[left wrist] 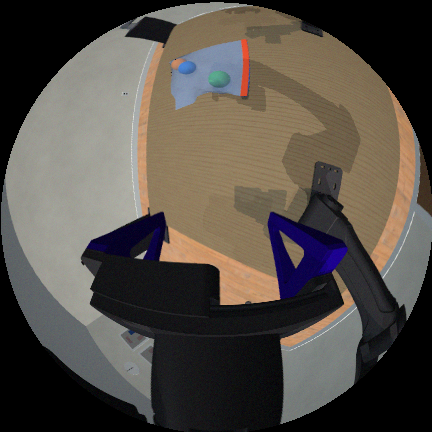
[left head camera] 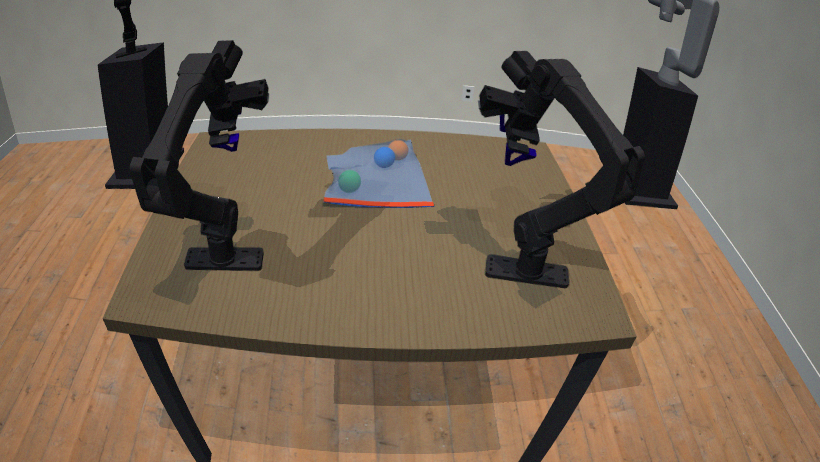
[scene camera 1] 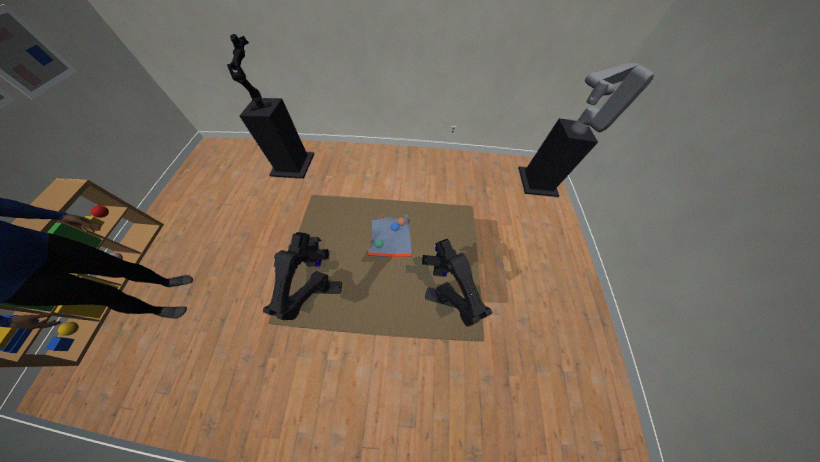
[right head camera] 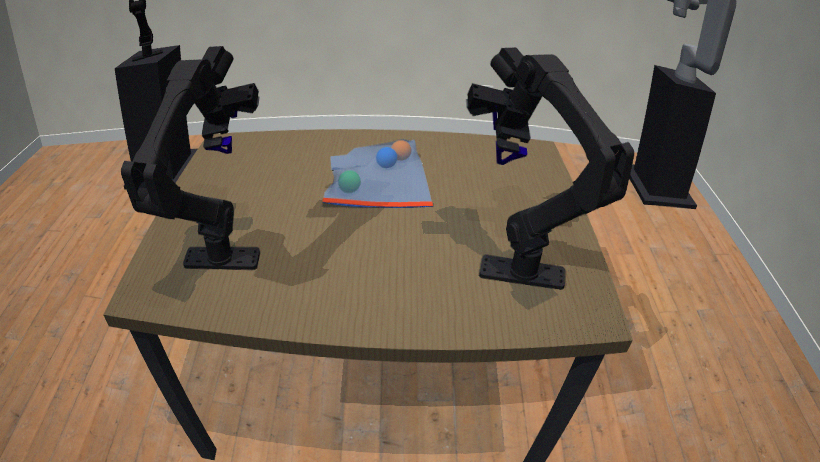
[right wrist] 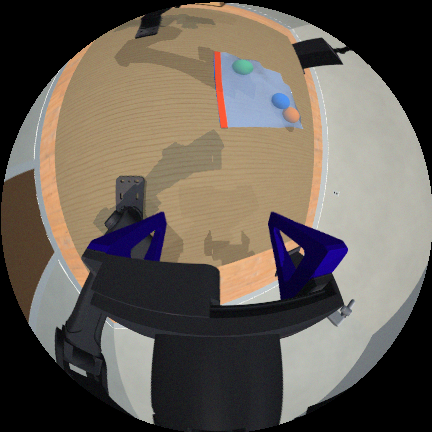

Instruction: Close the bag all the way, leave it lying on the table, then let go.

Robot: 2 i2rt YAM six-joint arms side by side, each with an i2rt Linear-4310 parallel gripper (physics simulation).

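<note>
A translucent blue bag (left head camera: 401,180) (right head camera: 401,180) (scene camera 1: 395,239) (left wrist: 200,82) (right wrist: 250,107) lies flat on the table (left head camera: 372,286). A red strip (left head camera: 378,203) (left wrist: 245,70) (right wrist: 220,95) runs unbroken along its whole near edge. A green ball (left head camera: 349,180) (right wrist: 243,66), a blue ball (left head camera: 383,157) (right wrist: 280,100) and an orange ball (left head camera: 398,149) (right wrist: 291,115) show at the bag. Whether the strip is fully pressed shut is too fine to tell. My left gripper (left wrist: 216,217) is open, empty and raised left of the bag. My right gripper (right wrist: 216,217) is open, empty and raised right of it.
A black pedestal (left head camera: 134,109) (scene camera 1: 276,137) with a small dark arm stands behind at the left. Another black pedestal (left head camera: 659,137) (scene camera 1: 559,154) with a grey arm stands behind at the right. In scene camera 1, a person (scene camera 1: 68,252) is beside a wooden shelf at the far left.
</note>
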